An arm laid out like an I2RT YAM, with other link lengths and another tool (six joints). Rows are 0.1 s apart.
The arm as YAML. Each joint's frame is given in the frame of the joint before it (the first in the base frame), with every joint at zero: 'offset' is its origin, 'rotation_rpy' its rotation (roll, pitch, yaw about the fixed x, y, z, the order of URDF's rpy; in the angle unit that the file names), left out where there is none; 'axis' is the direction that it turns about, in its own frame. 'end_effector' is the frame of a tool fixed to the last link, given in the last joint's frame.
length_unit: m
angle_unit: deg
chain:
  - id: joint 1
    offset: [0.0, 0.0, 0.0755]
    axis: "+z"
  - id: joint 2
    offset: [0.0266, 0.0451, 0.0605]
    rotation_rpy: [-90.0, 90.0, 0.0]
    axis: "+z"
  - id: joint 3
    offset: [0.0, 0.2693, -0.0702]
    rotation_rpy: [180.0, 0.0, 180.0]
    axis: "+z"
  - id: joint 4
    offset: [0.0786, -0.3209, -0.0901]
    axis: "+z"
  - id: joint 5
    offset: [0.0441, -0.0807, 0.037]
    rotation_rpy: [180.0, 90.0, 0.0]
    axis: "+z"
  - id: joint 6
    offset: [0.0, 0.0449, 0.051]
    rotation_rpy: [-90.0, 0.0, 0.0]
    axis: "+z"
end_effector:
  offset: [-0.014, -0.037, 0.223]
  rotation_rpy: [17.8, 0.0, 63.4]
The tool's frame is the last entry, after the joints.
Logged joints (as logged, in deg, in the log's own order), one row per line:
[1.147, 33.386, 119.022, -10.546, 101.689, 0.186]
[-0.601, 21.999, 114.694, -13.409, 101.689, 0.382]
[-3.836, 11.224, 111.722, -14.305, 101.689, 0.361]
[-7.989, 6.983, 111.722, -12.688, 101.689, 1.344]
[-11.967, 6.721, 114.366, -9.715, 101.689, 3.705]
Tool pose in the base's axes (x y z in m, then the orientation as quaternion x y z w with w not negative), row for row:
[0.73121, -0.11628, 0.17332, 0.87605, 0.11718, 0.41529, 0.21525]
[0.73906, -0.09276, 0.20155, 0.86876, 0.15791, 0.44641, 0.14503]
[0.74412, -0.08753, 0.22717, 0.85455, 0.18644, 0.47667, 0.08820]
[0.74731, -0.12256, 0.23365, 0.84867, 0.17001, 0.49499, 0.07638]
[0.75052, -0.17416, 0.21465, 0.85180, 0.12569, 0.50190, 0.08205]
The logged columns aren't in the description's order. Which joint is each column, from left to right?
Columns, left to right: joint 1, joint 5, joint 2, joint 4, joint 3, joint 6.
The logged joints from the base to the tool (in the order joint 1, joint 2, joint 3, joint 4, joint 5, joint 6), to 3 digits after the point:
[1.147, 119.022, 101.689, -10.546, 33.386, 0.186]
[-0.601, 114.694, 101.689, -13.409, 21.999, 0.382]
[-3.836, 111.722, 101.689, -14.305, 11.224, 0.361]
[-7.989, 111.722, 101.689, -12.688, 6.983, 1.344]
[-11.967, 114.366, 101.689, -9.715, 6.721, 3.705]

